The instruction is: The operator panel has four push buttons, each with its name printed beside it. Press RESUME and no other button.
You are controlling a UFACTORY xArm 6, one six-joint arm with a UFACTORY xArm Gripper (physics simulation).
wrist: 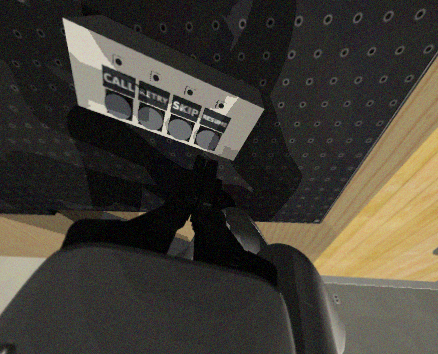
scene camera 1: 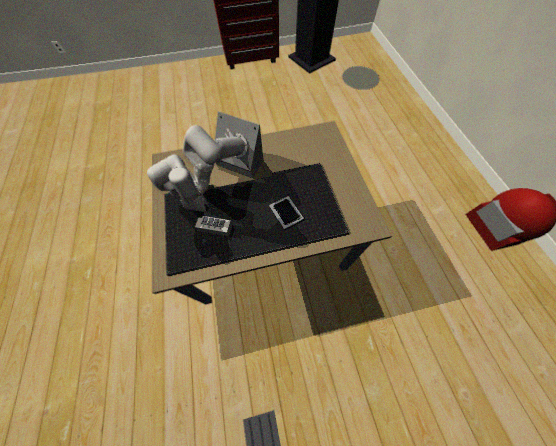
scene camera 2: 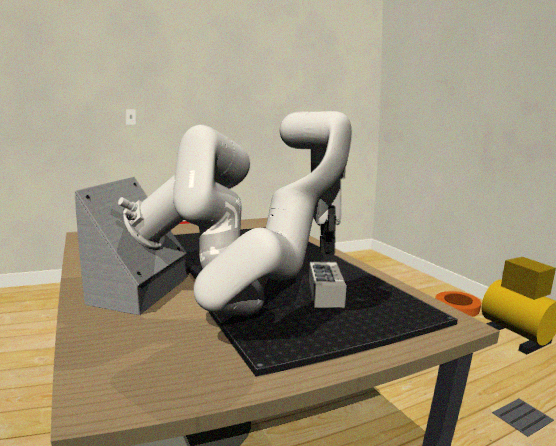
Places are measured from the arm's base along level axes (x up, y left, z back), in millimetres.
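Pixels of known places: gripper, fingertip midpoint: [wrist: 202,170] [scene camera 1: 201,215] [scene camera 2: 327,253]; arm's base, link origin: [scene camera 1: 237,145] [scene camera 2: 143,227].
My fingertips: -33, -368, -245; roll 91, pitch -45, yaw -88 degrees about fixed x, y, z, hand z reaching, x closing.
Note:
For each thing: its middle in the pictures, then the offset to it from my fingertips, as dx, dy, dz. "*": a spot on its surface instead. Level surfaces: height alone.
- operator panel, body centre: [wrist: 175,97] [scene camera 2: 326,282] [scene camera 1: 214,225] -86, +24, -37
- CALL, body centre: [wrist: 119,105] -62, +68, -58
- RETRY, body centre: [wrist: 151,117] -62, +48, -36
- SKIP, body centre: [wrist: 180,128] -62, +27, -14
- RESUME, body centre: [wrist: 207,138] -62, +7, +8
- black perforated mat, surface height: dx -114
- wooden table, surface height: dx -127
- light rectangular frame, surface spot: [scene camera 1: 294,223] * -104, +370, -267
The operator panel [scene camera 1: 212,225] [scene camera 2: 330,296] [wrist: 87,90] is a small pale box on the black mat. In the wrist view its round grey buttons are CALL [wrist: 118,106], RETRY [wrist: 150,118], SKIP [wrist: 179,129] and RESUME [wrist: 207,139], each beside its name label. RESUME is at the right end of the row. My gripper [scene camera 2: 327,251] [wrist: 202,170] is shut and empty, pointing down. In scene camera 2 its tips show above the panel with a gap. In the wrist view the tips appear just below the RESUME button, off the panel's near edge. In scene camera 1 the fingers are hard to make out.
The black perforated mat [scene camera 1: 320,200] [scene camera 2: 395,312] [wrist: 345,100] lies on the wooden table [scene camera 1: 345,165] [scene camera 2: 125,360]. A light rectangular frame [scene camera 1: 294,223] lies on the mat, apart from the panel. The arm's grey wedge mount [scene camera 1: 256,155] [scene camera 2: 107,260] stands at the table's side.

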